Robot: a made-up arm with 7 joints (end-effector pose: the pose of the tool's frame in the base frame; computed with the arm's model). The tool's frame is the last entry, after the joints. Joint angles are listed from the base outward.
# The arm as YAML. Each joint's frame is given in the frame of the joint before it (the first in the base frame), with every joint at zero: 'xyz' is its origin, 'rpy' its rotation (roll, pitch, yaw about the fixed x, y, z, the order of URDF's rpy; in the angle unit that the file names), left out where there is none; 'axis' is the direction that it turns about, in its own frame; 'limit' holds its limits. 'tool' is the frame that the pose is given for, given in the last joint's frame.
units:
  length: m
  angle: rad
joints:
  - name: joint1
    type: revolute
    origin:
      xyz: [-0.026, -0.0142, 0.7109]
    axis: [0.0, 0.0, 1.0]
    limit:
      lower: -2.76
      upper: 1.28
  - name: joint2
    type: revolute
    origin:
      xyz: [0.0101, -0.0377, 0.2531]
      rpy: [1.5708, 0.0, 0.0]
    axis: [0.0, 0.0, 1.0]
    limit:
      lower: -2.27
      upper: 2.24
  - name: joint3
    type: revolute
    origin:
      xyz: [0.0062, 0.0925, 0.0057]
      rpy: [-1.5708, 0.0, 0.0]
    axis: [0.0, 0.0, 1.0]
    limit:
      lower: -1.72
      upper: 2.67
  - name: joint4
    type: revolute
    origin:
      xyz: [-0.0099, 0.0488, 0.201]
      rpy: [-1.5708, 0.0, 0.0]
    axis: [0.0, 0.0, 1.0]
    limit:
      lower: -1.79
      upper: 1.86
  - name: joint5
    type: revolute
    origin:
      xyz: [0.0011, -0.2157, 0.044]
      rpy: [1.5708, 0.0, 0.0]
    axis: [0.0, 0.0, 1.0]
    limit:
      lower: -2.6
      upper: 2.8
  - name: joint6
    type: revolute
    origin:
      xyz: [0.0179, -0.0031, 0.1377]
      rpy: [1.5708, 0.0, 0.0]
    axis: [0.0, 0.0, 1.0]
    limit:
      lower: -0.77
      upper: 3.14
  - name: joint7
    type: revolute
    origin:
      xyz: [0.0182, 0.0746, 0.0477]
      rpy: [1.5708, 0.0, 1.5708]
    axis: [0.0, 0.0, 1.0]
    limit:
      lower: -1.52
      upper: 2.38
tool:
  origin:
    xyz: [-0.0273, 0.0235, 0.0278]
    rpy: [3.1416, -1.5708, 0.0]
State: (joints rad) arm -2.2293 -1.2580 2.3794 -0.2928 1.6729 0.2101 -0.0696
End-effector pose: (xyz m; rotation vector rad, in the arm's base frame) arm -0.5882 -0.4214 1.2350 -0.0949 -1.8376 1.3183
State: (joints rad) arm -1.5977 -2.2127 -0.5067 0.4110 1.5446 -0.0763 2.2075
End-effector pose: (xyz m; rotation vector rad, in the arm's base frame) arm -0.0239 -0.4213 0.3709 -1.3951 0.0448 0.5280
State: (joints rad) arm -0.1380 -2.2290 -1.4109 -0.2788 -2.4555 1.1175 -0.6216
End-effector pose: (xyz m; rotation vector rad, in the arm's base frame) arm 0.4536 0.0644 0.4221 1.9968 0.5416 0.0681
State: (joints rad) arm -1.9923 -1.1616 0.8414 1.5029 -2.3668 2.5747 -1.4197
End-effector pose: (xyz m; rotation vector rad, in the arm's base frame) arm 0.1208 -0.4327 1.0463 -2.3605 -0.1032 0.2834
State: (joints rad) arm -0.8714 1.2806 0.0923 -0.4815 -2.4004 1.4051 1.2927
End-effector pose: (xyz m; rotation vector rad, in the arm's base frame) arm -0.4091 0.5428 0.9506 0.6217 2.2540 1.0565
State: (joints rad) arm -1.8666 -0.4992 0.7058 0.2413 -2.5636 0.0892 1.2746
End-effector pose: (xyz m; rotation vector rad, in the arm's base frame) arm -0.0830 -0.3267 1.5938 0.6789 0.7553 2.7137
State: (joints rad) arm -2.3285 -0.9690 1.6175 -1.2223 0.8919 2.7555 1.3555
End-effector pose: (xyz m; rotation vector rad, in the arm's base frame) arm -0.5180 -0.0041 1.2093 1.3020 1.6717 -1.5974
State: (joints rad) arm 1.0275 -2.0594 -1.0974 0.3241 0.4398 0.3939 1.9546
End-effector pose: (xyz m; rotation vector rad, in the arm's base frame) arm 0.3800 0.3712 0.4960 0.2966 0.7858 -0.8566
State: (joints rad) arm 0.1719 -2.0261 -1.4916 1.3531 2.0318 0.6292 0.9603
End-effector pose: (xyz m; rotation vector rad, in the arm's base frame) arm 0.2980 -0.3937 0.6472 1.4715 0.3613 -1.5368
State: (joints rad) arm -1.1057 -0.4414 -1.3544 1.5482 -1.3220 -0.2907 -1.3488
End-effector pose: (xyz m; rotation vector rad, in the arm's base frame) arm -0.3237 -0.4311 1.2544 -1.5726 -2.3942 0.0886
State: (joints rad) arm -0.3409 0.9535 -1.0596 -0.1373 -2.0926 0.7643 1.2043
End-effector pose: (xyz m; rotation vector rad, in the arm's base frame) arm -0.5051 0.2544 1.3972 0.0633 1.6213 2.0884
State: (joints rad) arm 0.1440 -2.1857 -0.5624 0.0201 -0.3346 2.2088 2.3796
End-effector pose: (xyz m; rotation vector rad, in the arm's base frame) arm 0.4899 0.1447 0.5977 1.5585 0.6469 0.3220
